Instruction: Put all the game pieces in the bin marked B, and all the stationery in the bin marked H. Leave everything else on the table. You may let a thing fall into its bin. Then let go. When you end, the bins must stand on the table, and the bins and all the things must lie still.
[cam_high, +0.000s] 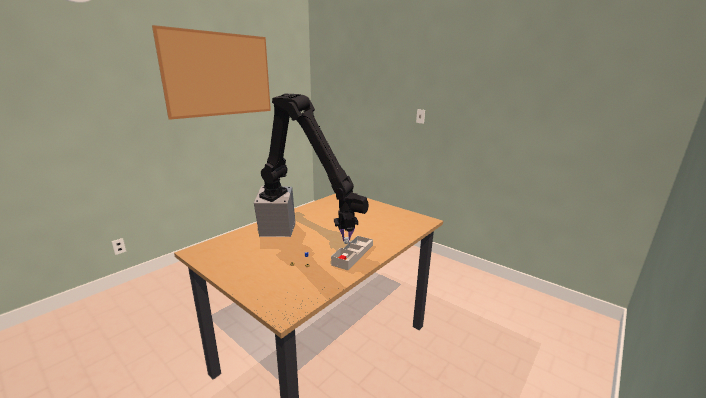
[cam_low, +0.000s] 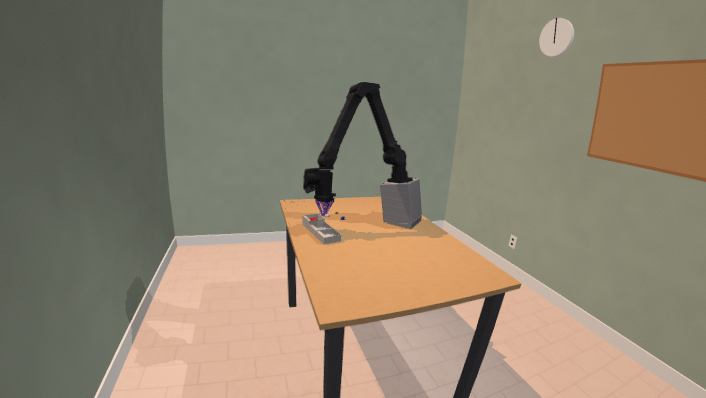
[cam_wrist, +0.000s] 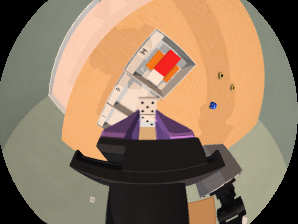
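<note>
Now: hand 30 mm short of the grey bin row, 20 mm to the right of it and 60 mm above it. Also, from my hand: red piece 20 mm ahead, 60 mm to the right, 60 mm below; then white domino 10 mm below; then orange block 20 mm ahead, 60 mm to the right, 70 mm below.
</note>
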